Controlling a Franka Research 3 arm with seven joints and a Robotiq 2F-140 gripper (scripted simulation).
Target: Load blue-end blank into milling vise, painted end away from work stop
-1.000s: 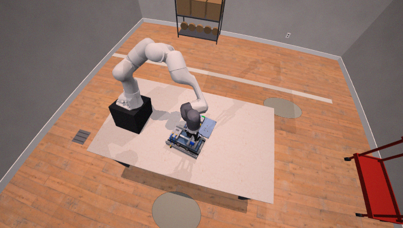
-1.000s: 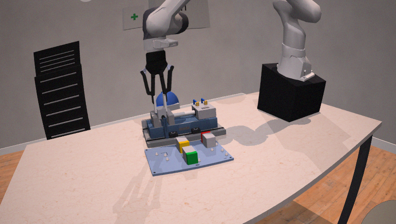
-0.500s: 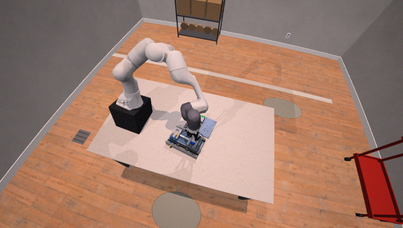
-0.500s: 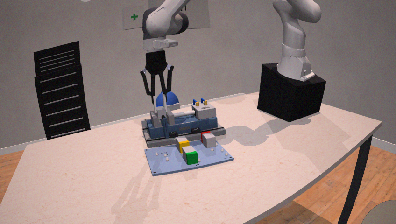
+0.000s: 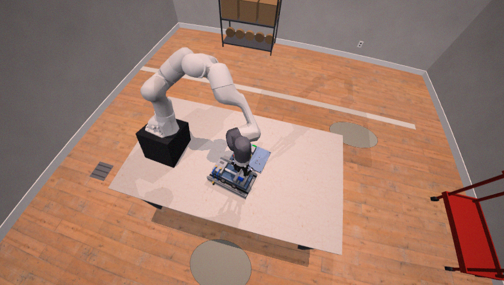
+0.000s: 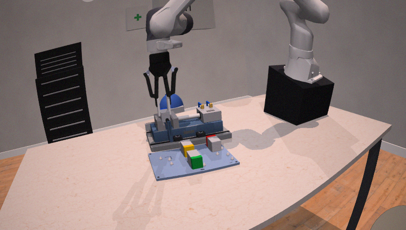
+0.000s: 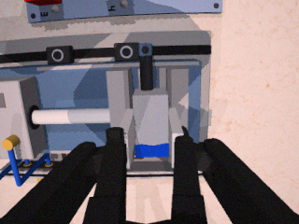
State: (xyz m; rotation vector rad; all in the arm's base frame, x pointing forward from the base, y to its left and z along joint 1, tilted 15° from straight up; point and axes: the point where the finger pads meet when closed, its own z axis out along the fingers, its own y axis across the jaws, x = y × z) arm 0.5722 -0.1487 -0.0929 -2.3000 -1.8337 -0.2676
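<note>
Now: the blue-ended blank 3 cm below my hand. Round my hand: moving jaw: 3 cm behind, 1 cm to the left, 6 cm below; then black work stop rod: 1 cm ahead, 5 cm to the left, 5 cm below; then fixed jaw: 3 cm ahead, 1 cm to the right, 6 cm below.
</note>
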